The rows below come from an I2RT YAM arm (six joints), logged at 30 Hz.
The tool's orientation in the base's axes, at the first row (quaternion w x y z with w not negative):
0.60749, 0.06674, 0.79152, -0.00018
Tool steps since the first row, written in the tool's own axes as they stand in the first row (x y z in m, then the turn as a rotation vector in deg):
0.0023, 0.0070, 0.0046, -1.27, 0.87, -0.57
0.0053, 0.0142, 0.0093, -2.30, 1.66, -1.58
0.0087, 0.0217, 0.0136, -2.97, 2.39, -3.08
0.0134, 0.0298, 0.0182, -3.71, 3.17, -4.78
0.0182, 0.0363, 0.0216, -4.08, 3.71, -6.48
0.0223, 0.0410, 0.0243, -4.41, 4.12, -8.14
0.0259, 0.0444, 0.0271, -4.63, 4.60, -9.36
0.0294, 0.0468, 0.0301, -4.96, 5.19, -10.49
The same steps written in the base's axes. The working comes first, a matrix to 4 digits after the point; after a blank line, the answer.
The tool's axes in the first row as the columns of a matrix, in the base's axes (used below as rounded here):
-0.2530, 0.1059, 0.9617
0.1054, 0.9911, -0.0814
-0.9617, 0.0808, -0.2619

0.0046, 0.0068, -0.0029, -0.13, 0.77, 1.44
0.0091, 0.0139, -0.0064, -0.76, 1.53, 2.76
0.0132, 0.0213, -0.0102, -1.96, 2.31, 3.86
0.0173, 0.0295, -0.0152, -3.32, 3.14, 5.08
0.0200, 0.0361, -0.0202, -4.81, 3.77, 5.92
0.0221, 0.0410, -0.0245, -6.28, 4.28, 6.71
0.0242, 0.0445, -0.0284, -7.34, 4.83, 7.28
0.0265, 0.0470, -0.0324, -8.28, 5.47, 7.94

